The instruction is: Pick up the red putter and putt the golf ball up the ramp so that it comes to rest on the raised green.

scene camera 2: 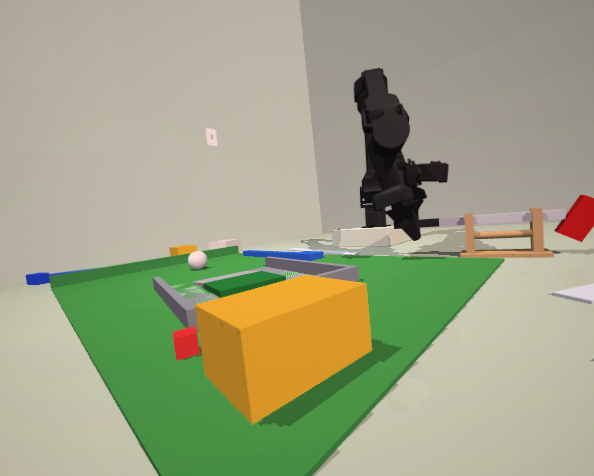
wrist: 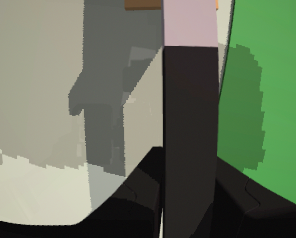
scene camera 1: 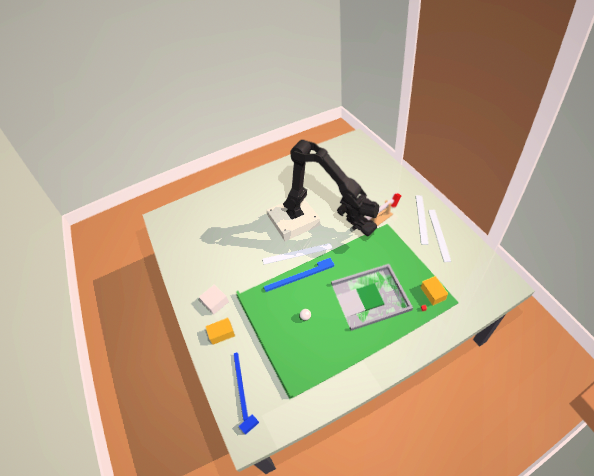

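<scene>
A red cube and a wooden rack are here in my sight, and so is my gripper. The wrist view shows me my gripper too.
</scene>
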